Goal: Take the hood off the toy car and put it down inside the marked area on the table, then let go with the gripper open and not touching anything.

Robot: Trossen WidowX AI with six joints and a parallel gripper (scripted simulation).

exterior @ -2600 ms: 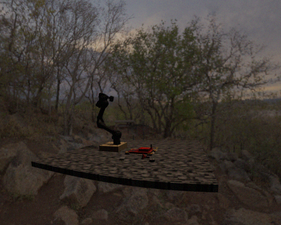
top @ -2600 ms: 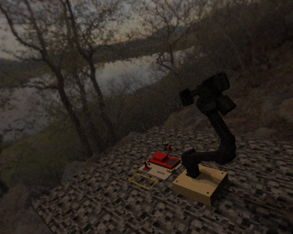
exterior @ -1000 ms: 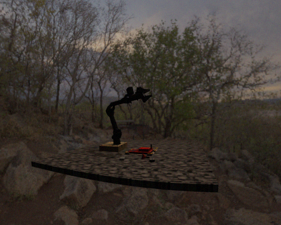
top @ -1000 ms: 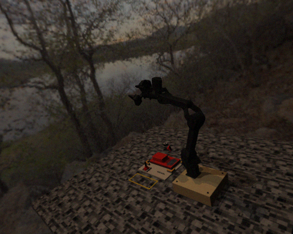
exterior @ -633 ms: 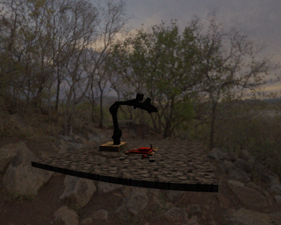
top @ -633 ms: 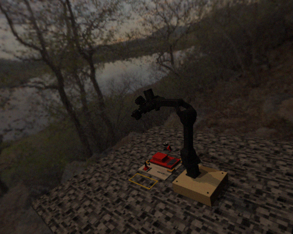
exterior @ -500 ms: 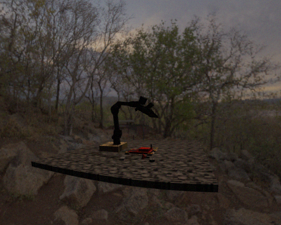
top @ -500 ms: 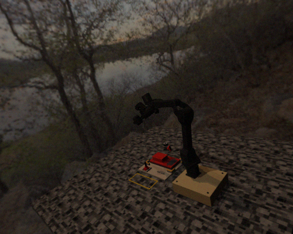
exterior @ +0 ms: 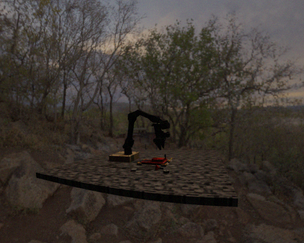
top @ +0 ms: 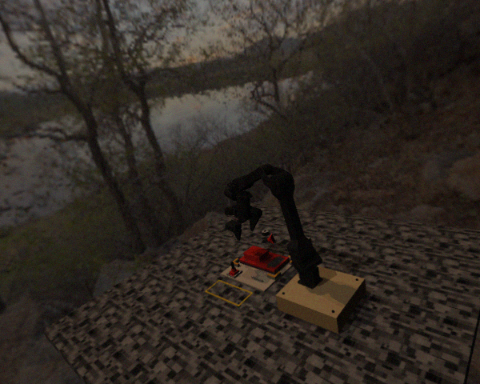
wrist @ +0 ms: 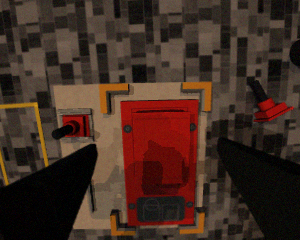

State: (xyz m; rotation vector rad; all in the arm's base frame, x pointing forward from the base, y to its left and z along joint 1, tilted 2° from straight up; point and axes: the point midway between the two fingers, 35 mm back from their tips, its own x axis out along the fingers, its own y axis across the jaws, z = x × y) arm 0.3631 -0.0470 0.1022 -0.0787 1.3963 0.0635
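The red hood is 90 mm below my gripper tip, 30 mm behind it and 10 mm to the right of it.
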